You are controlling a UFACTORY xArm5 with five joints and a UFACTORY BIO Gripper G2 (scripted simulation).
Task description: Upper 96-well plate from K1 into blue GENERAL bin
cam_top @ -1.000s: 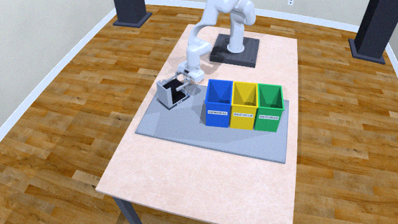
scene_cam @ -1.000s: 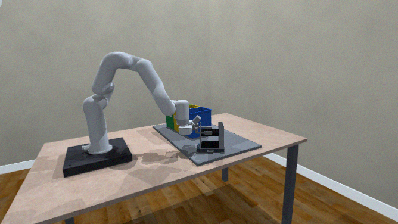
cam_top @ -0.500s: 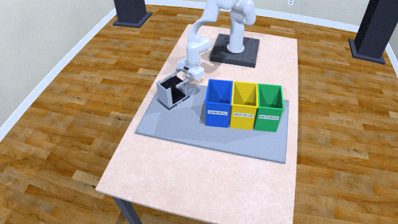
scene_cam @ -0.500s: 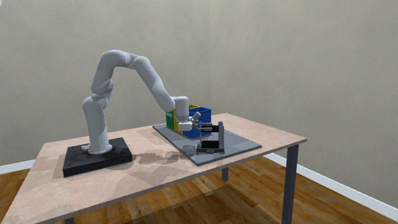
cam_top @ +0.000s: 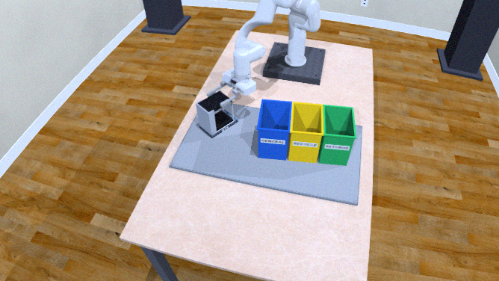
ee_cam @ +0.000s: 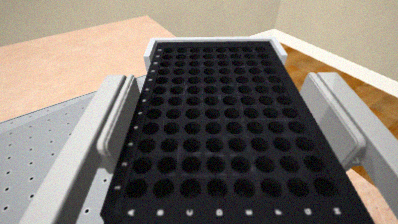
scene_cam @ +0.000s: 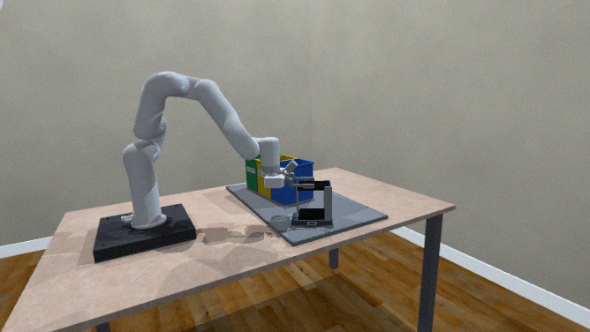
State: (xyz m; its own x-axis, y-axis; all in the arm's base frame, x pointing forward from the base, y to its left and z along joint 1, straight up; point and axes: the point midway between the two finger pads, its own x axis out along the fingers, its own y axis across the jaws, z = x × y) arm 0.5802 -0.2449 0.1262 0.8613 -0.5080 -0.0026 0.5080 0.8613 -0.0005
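Right now the blue bin labelled general is 27 cm to the left of my hand, 7 cm below it and 6 cm ahead of it. Also, from my hand: yellow recycle bin: 40 cm to the left, 7 cm below, 4 cm ahead; then green bin: 53 cm to the left, 7 cm below, 2 cm ahead.
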